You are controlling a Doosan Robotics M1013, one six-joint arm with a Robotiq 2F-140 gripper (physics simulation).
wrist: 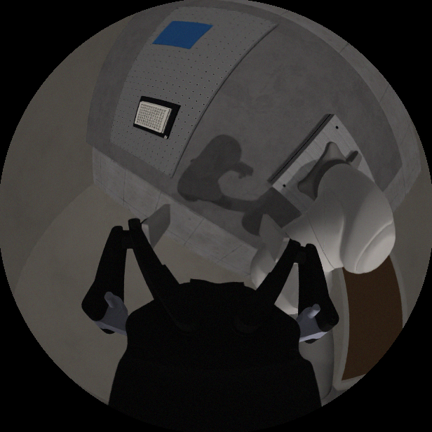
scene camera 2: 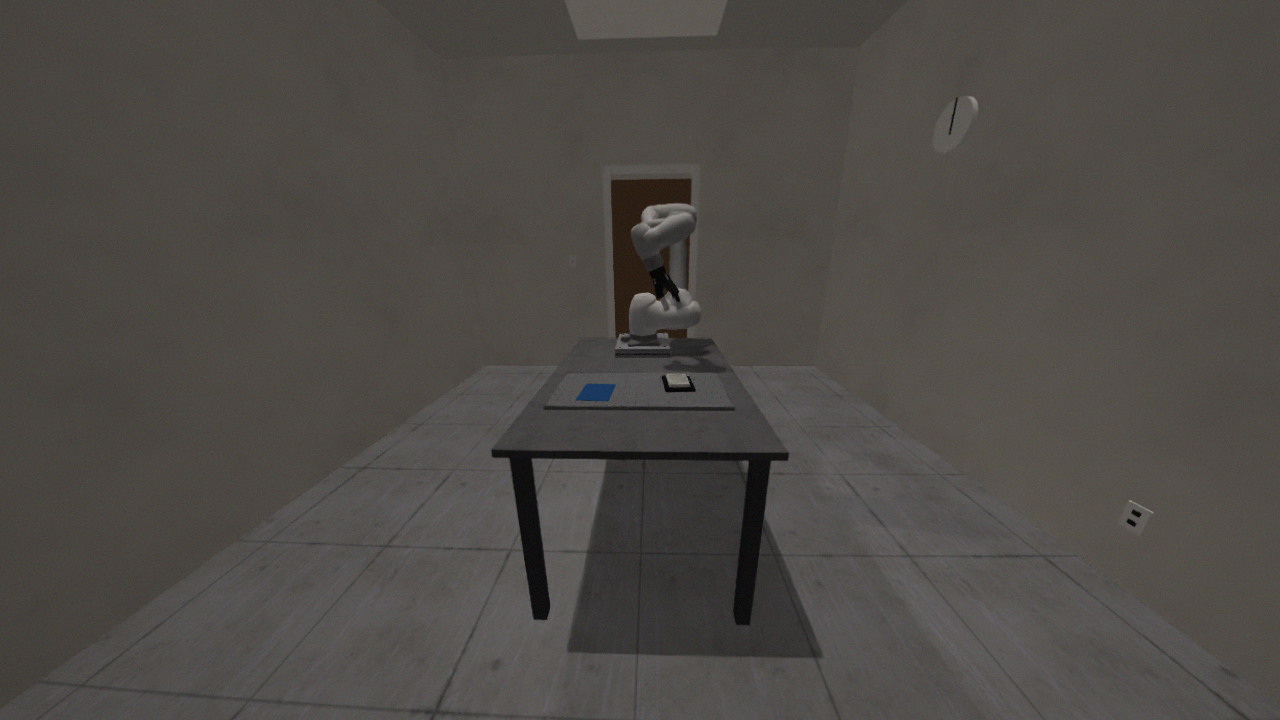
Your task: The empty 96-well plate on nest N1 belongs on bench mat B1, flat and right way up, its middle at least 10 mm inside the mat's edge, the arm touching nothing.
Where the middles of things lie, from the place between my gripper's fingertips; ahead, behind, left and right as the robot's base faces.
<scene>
The white 96-well plate [wrist: 154,116] is 310 mm ahead of my hand, 250 mm below it and 30 mm to the right of it.
</scene>
